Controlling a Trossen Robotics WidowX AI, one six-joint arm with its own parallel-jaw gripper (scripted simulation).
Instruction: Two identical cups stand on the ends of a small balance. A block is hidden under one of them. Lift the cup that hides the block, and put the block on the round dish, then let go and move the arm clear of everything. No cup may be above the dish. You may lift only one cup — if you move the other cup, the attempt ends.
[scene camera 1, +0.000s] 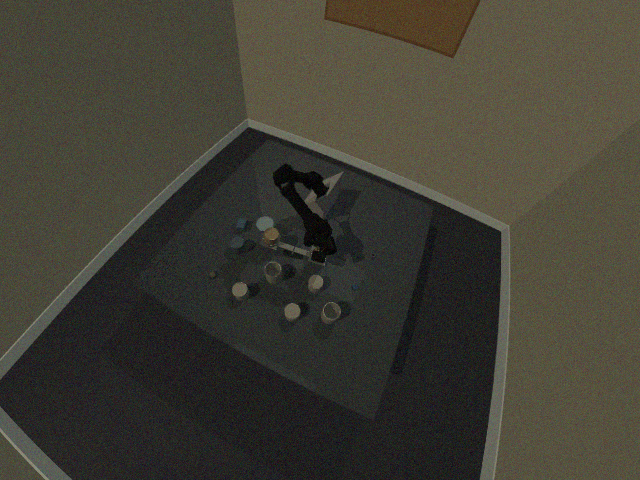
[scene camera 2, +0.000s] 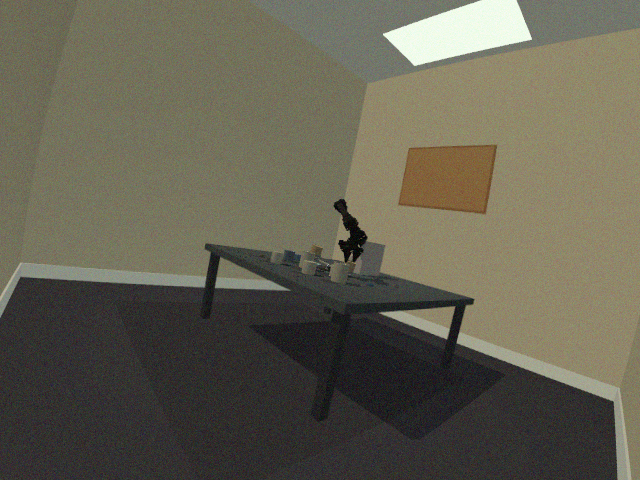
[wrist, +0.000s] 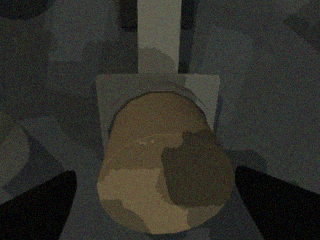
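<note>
The wrist view shows me a tan cup (wrist: 163, 165), and my gripper (wrist: 158, 176) is in there too, open and holding nothing.
</note>
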